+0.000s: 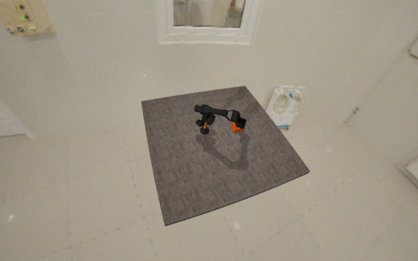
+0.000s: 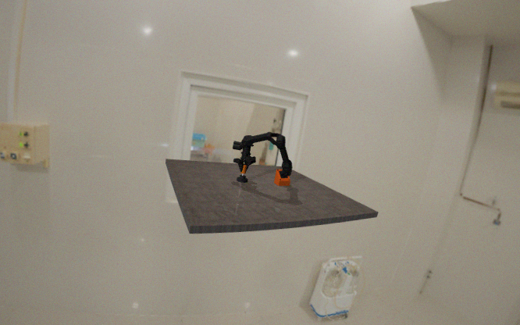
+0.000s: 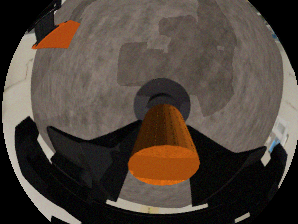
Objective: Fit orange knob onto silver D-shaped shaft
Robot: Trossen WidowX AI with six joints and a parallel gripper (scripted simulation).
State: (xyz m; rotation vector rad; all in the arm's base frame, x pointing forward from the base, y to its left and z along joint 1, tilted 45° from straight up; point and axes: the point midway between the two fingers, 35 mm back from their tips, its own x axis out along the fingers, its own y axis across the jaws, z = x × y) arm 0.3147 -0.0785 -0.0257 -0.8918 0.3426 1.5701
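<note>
The orange knob is 30 mm above my gripper tip. Round my gripper tip: round pedestal (40 mm below).
</note>
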